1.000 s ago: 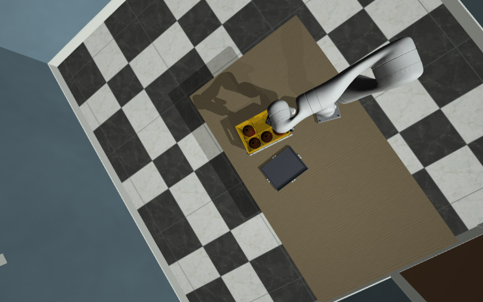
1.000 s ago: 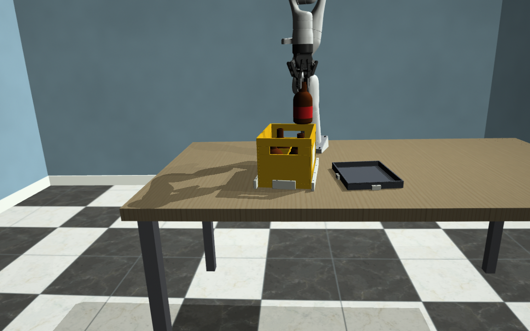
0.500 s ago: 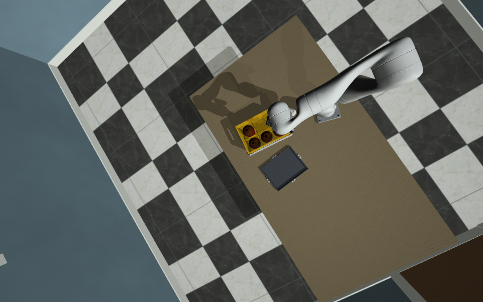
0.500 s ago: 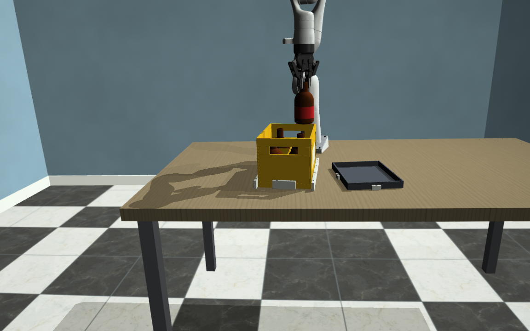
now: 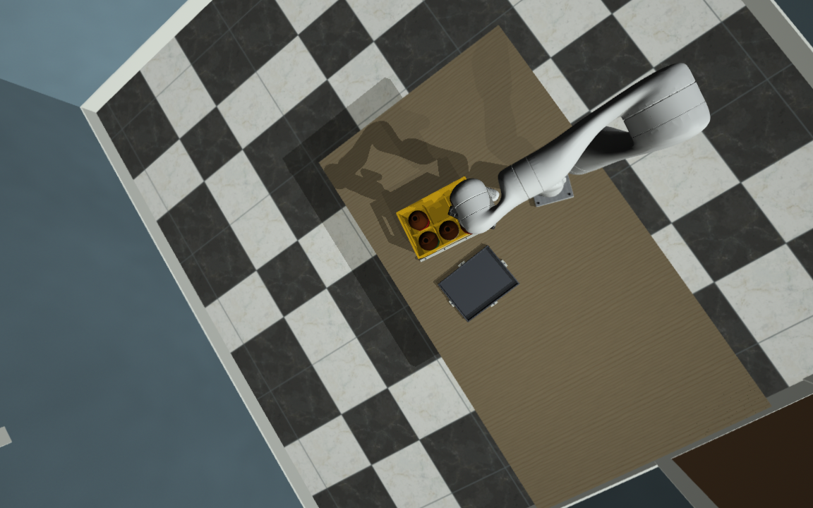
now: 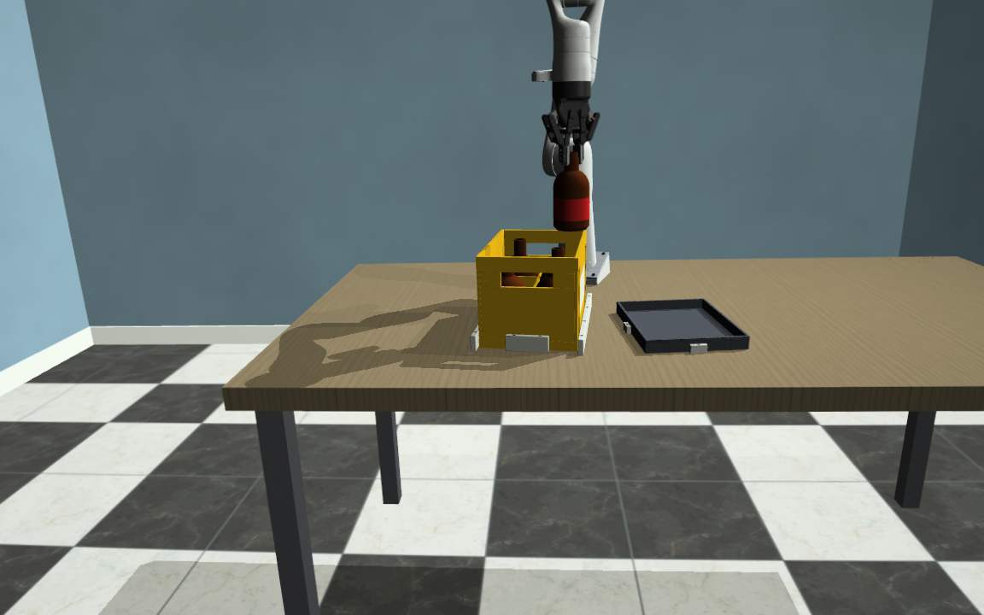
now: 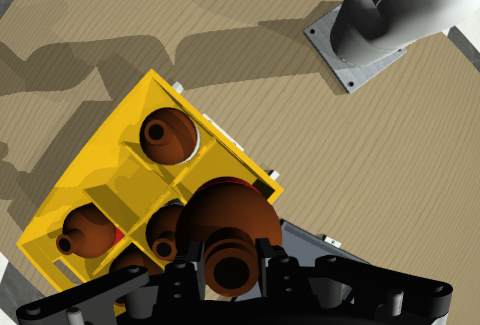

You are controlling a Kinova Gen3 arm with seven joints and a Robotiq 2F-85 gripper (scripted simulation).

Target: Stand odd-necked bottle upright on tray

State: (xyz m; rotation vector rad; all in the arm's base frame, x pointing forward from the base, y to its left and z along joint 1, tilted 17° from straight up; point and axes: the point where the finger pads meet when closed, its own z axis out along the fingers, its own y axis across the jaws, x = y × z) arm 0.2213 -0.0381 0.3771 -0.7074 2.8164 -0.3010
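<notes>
The brown bottle lies 70 mm below my hand. The rest, counted from my hand: yellow crate (60 mm ahead, 90 mm to the right, 250 mm below); then dark tray (140 mm ahead, 180 mm to the left, 320 mm below).
</notes>
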